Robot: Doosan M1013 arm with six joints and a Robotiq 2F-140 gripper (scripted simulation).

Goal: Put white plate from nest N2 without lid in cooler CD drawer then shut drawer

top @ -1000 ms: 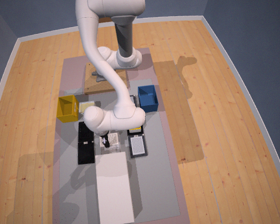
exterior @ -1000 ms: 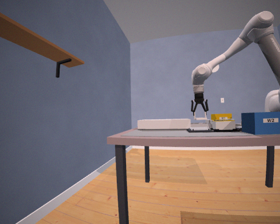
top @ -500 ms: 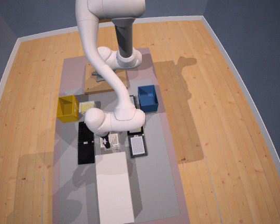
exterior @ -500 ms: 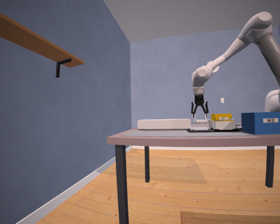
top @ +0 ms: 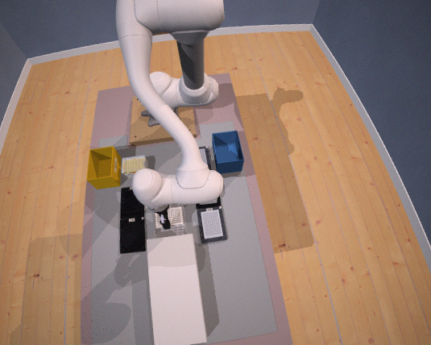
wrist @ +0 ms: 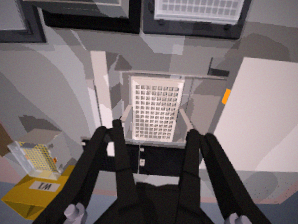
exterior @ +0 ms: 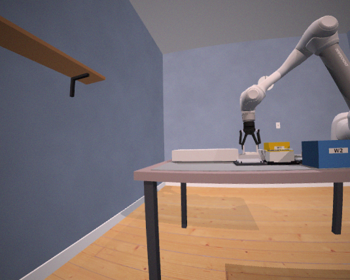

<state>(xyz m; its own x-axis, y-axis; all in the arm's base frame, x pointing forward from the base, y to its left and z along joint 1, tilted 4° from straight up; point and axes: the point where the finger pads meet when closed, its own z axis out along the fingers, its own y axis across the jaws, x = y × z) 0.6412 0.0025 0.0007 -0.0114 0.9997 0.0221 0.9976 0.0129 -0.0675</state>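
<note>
My hand is 40 mm short of the drawer and 40 mm above it. The rest, counted from my hand: cooler CD: 170 mm ahead, 30 mm below; then white plate: 20 mm below; then black nest N2: 50 mm ahead, 190 mm to the right, 60 mm below.
</note>
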